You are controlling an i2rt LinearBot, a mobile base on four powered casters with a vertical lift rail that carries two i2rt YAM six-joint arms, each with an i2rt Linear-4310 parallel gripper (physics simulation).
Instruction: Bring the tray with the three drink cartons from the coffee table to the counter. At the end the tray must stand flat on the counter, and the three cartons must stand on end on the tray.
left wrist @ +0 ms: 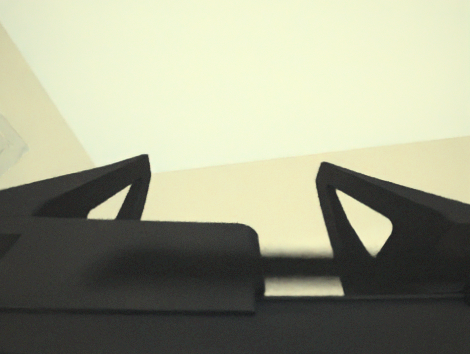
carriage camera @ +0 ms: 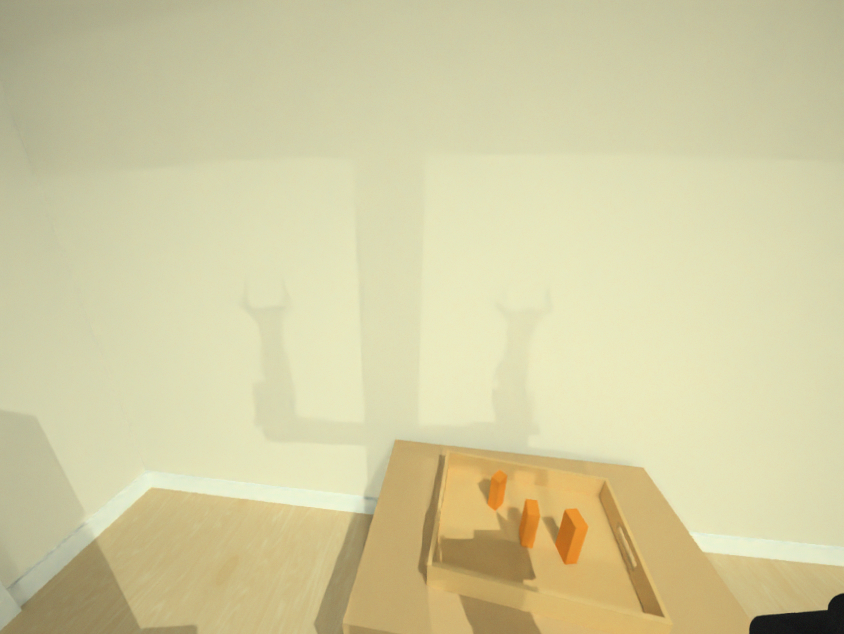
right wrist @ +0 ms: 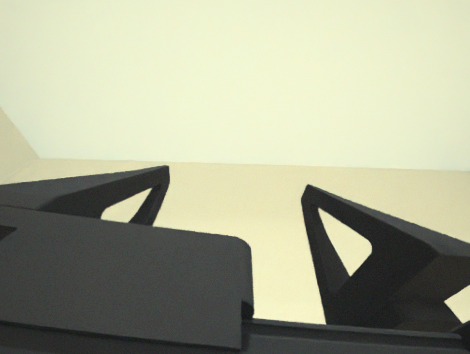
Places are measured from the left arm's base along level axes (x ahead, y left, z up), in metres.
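Where they show: left gripper, between the fingertips: (left wrist: 235,167); right gripper, between the fingertips: (right wrist: 237,183).
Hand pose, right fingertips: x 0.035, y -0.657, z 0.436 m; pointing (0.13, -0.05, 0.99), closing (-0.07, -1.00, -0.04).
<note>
Each offset is from my right fingertips to the centre of the thing. "pt": to the spot under its first point. Level surfaces: height alone.
The light wood tray {dx +0.436, dy -0.030, dz -0.818 m} (carriage camera: 477,585) lies flat on the coffee table {dz -0.856 m} (carriage camera: 392,545) at the lower right of the carriage view. Three orange drink cartons stand on end on it: a far-left carton {pt dx +0.506, dy +0.041, dz -0.771 m} (carriage camera: 497,490), a middle carton {pt dx +0.401, dy -0.009, dz -0.765 m} (carriage camera: 529,524) and a right carton {pt dx +0.358, dy -0.095, dz -0.756 m} (carriage camera: 571,537). A handle slot shows in the tray's right wall. My left gripper (left wrist: 235,167) is open and empty, with wall and ceiling behind its fingers. My right gripper (right wrist: 237,183) is open and empty, also facing wall and ceiling. Neither gripper is near the tray. The counter does not show.
The coffee table stands close to the back wall (carriage camera: 614,307). White baseboard (carriage camera: 272,492) runs along the wall. Wood floor {dz -1.306 m} (carriage camera: 225,559) shows left of the table. Shadows of the two arms fall on the wall. A black part of my right arm (carriage camera: 798,622) shows at the lower right corner.
</note>
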